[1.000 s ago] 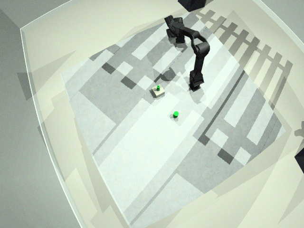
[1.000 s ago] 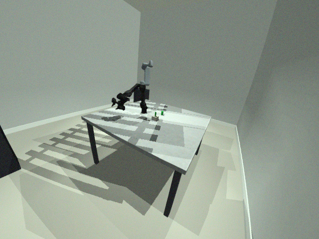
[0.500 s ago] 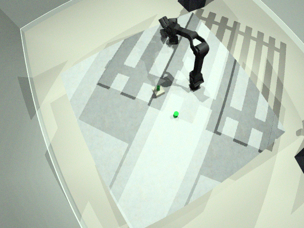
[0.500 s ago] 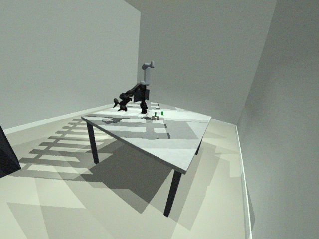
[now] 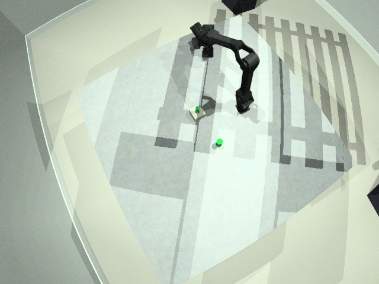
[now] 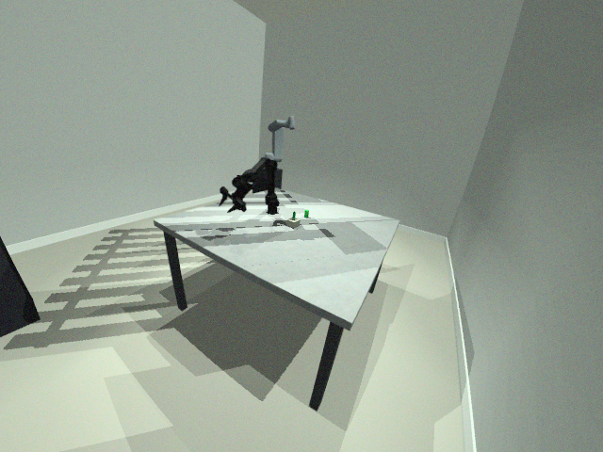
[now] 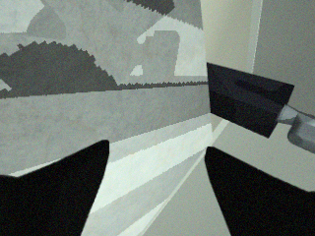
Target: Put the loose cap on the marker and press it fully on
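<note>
Right now my gripper tip is 54 cm to the right of the green cap, 27 cm short of it and 9 cm above it. The rest, counted from my gripper tip: holder block (34 cm to the left, 28 cm ahead, 10 cm below).
</note>
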